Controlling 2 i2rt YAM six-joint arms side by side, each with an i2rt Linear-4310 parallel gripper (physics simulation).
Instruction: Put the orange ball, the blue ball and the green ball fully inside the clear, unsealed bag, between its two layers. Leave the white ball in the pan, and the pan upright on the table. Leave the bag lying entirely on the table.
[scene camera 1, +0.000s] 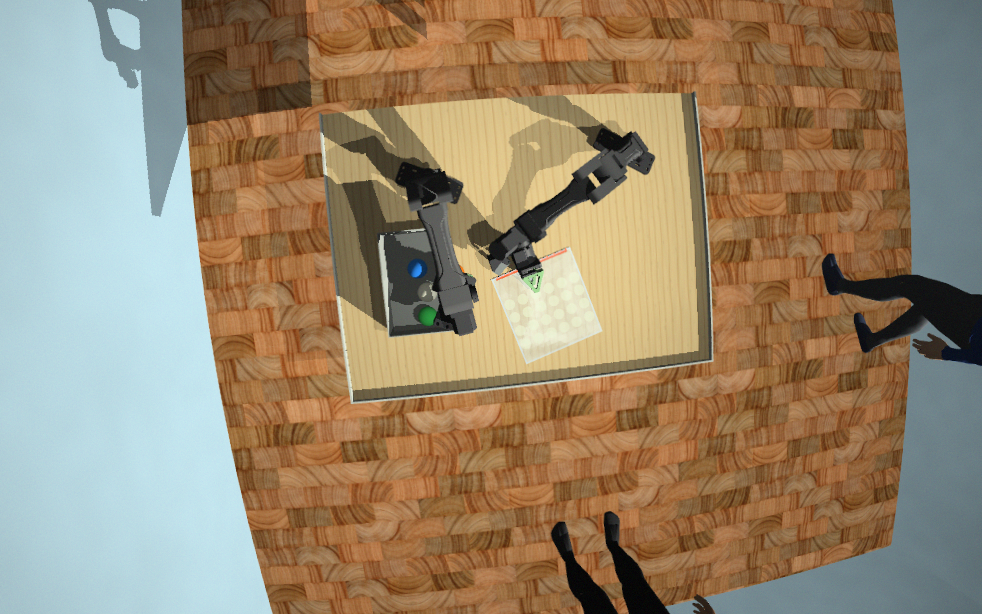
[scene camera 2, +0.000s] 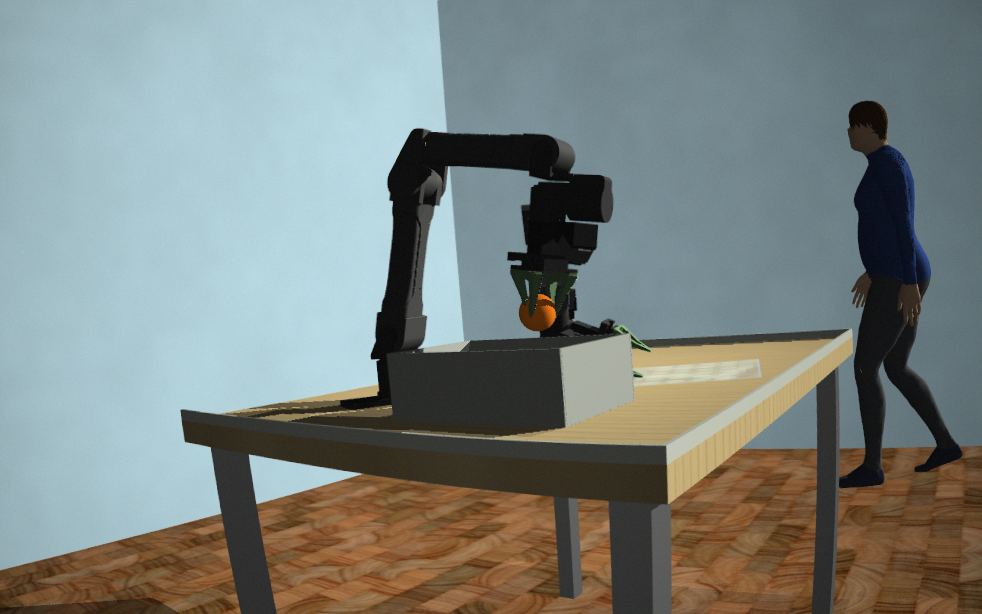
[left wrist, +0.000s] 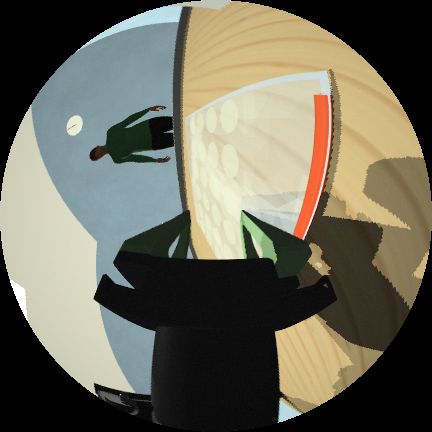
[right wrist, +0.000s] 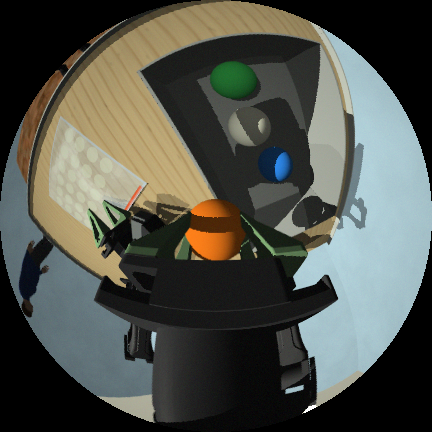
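My right gripper (scene camera 2: 544, 308) (right wrist: 215, 216) is shut on the orange ball (scene camera 2: 537, 318) (right wrist: 215, 237) and holds it above the pan's rim height, near its bag side. The blue ball (scene camera 1: 416, 268) (right wrist: 276, 165), white ball (scene camera 1: 424, 291) (right wrist: 245, 131) and green ball (scene camera 1: 427, 315) (right wrist: 233, 80) lie in the upright pan (scene camera 1: 385, 289) (scene camera 2: 477, 390) (right wrist: 175, 120). The clear bag (scene camera 1: 572, 311) (scene camera 2: 709, 370) (left wrist: 280, 125) (right wrist: 80, 160) lies on the table. My left gripper (scene camera 1: 534, 283) (left wrist: 214, 215) (right wrist: 95, 205) is partly open at the bag's orange-striped edge. Whether a finger is between the layers is unclear.
The table (scene camera 1: 651, 253) (scene camera 2: 695, 419) has a low raised rim (scene camera 1: 705, 231). The pan stands left of the bag in scene camera 1. The right arm (scene camera 1: 441, 246) reaches over the pan's right side; the left arm (scene camera 1: 557, 206) reaches to the bag's upper edge.
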